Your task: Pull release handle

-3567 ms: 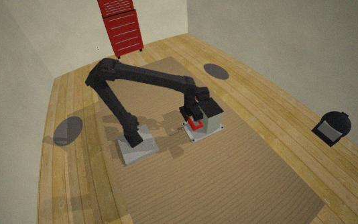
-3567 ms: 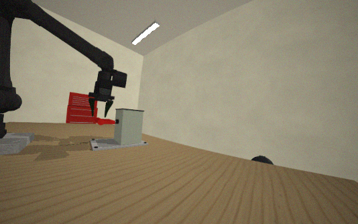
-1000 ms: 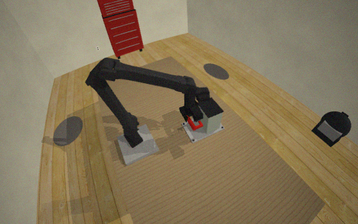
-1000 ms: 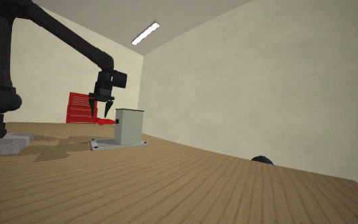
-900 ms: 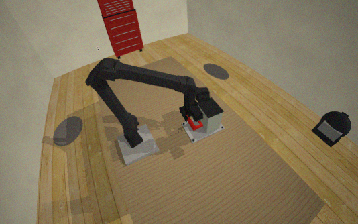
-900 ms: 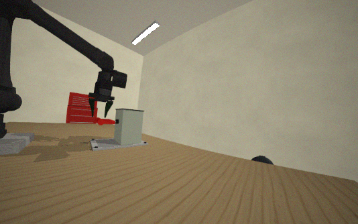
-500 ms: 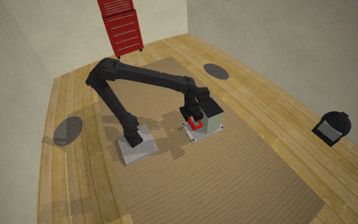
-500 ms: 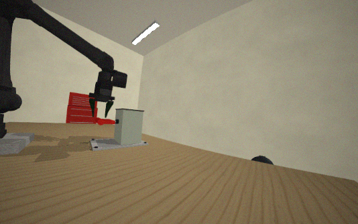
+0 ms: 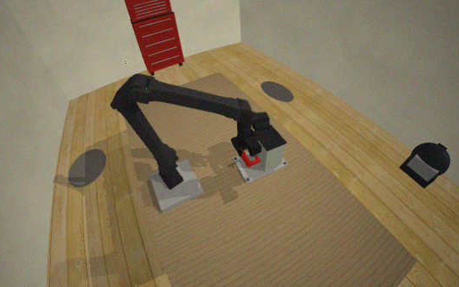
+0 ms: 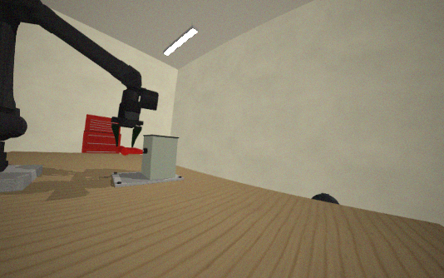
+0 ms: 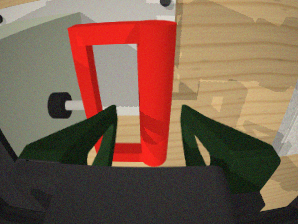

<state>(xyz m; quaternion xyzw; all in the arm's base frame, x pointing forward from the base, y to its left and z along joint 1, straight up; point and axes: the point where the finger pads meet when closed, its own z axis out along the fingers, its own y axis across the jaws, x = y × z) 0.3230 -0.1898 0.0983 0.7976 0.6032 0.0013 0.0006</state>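
My hand is 9 cm short of the grey baseplate, 2 cm to the left of it and 12 cm above it.
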